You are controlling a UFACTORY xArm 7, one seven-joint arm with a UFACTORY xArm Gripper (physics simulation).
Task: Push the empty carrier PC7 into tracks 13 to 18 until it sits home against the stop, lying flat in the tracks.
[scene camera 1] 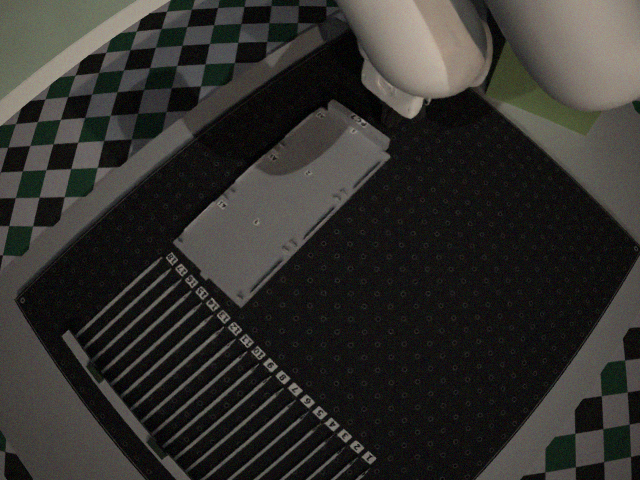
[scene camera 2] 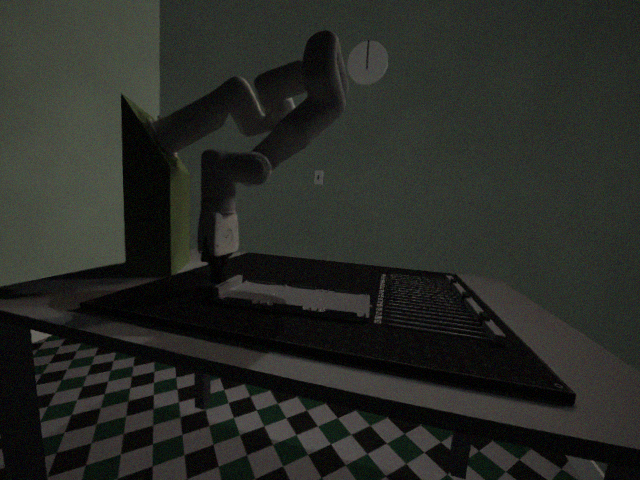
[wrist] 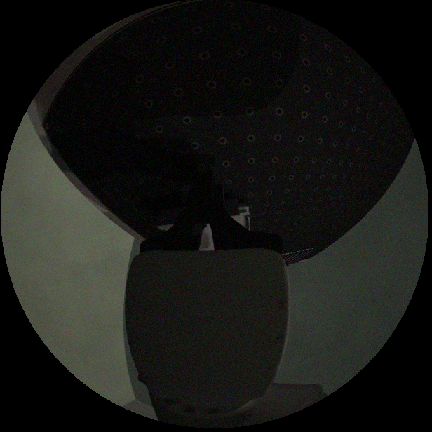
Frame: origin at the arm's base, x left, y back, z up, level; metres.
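Seen in the pictures: gripper, fingertip midpoint: [scene camera 1: 391, 120] [scene camera 2: 217, 282]; arm's base, origin of the base link: [scene camera 2: 161, 140].
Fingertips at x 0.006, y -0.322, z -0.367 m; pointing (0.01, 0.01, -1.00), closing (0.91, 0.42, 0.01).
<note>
Offsets run from my fingertips to a thing's top centre. "spot": to the spot under its first point. Level surfaces: height alone.
The light grey carrier PC7 {dy -0.191, dx +0.074, dz +0.017 m} [scene camera 1: 289, 206] [scene camera 2: 330, 298] lies flat on the black board, its front end just before the number labels 13 to 18, lined up with those tracks {spot: dy -0.463, dx +0.143, dz -0.009 m} [scene camera 1: 118, 296]. Its raised, labelled end points away from the tracks. Part of it shows past the fingers in the wrist view [wrist: 243, 220]. The stop [scene camera 1: 126, 410] [scene camera 2: 496, 329] is a pale bar at the tracks' far end. My gripper [scene camera 1: 391, 118] [scene camera 2: 218, 277] [wrist: 207, 182] is shut and empty, pointing down low behind the raised end. I cannot tell whether the fingertips touch it.
The black perforated board {dz -0.013 m} [scene camera 1: 439, 258] [scene camera 2: 413, 356] lies on a grey table {dz -0.026 m} [scene camera 2: 578, 356]. More numbered tracks run beside 13 to 18, down to 1. The green arm mount [scene camera 1: 542, 98] [scene camera 2: 179, 222] stands behind the arm.
</note>
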